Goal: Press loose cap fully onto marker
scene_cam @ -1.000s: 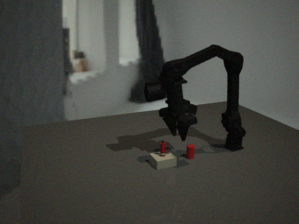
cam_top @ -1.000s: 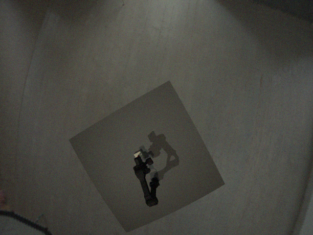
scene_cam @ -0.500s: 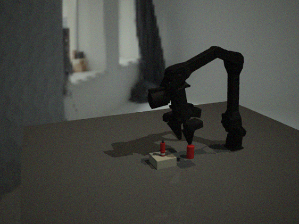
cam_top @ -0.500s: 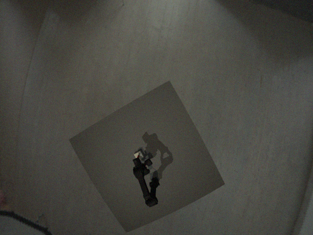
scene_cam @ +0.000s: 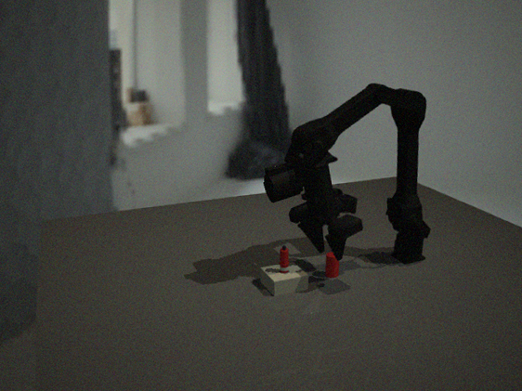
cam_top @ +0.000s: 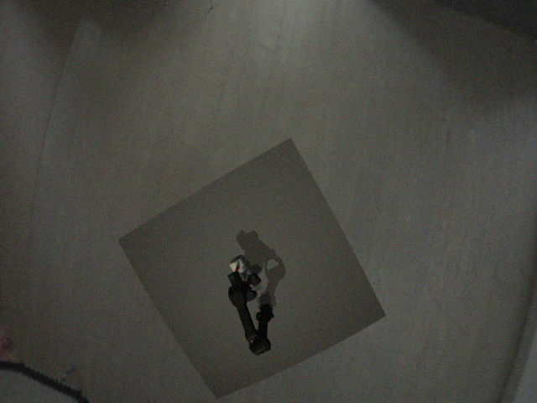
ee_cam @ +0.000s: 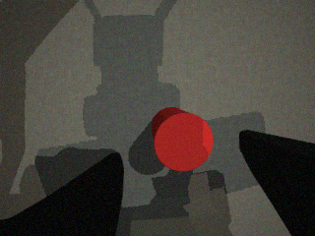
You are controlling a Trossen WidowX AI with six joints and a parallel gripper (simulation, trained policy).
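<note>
Right now my gripper tip is 2 cm above the red cap. The rest, counted from my gripper tip: holder block: 11 cm ahead, 3 cm below; red marker: 11 cm ahead, 2 cm above.
</note>
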